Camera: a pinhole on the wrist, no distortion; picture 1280 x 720 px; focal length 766.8 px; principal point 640.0 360.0 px. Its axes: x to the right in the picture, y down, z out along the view. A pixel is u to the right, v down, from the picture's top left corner.
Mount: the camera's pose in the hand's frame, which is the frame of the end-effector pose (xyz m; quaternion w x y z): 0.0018 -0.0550 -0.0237 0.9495 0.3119 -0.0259 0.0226
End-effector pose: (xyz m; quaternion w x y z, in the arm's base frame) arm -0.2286 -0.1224 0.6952 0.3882 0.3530 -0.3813 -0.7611
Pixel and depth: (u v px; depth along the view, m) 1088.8 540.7 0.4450
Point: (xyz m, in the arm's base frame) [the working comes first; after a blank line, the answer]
In the camera's frame: 0.2605 0.1049 0.4450

-0.7535 -0.1094 0.6325
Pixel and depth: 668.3 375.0 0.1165
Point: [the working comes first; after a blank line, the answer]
In the camera's frame: 0.0043 0.0023 0.1165

-0.3284 -0.0522 0.6233
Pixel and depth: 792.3 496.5 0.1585
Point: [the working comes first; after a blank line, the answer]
In the camera's frame: 0.0315 0.0282 0.1585

-0.3827 -0.0561 0.6380
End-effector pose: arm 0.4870 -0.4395 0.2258 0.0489 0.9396 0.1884 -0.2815
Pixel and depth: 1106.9 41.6 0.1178
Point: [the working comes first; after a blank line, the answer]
In the camera's frame: 0.0717 -0.0489 0.1178

0.4568 -0.2752 0.1496
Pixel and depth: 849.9 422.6 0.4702
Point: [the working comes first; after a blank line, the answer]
In the camera's frame: 0.1287 0.0384 0.4702

0.2618 -0.2024 -0.1533
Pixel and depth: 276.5 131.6 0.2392
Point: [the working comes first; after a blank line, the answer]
In the camera's frame: -0.1134 -0.0712 0.2392

0.2389 -0.2630 0.1928
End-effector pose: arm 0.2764 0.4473 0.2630 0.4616 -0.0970 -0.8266 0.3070
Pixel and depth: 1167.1 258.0 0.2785
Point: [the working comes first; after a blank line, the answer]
In the camera's frame: 0.1914 -0.0370 0.2785

0.0471 0.2557 0.4662
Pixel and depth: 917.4 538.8 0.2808
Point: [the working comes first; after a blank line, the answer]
In the camera's frame: 0.1016 0.0655 0.2808

0.0438 0.2519 0.3299
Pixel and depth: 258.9 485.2 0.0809
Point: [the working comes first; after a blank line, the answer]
In the camera's frame: -0.0402 0.0132 0.0809

0.2728 0.3351 0.2713
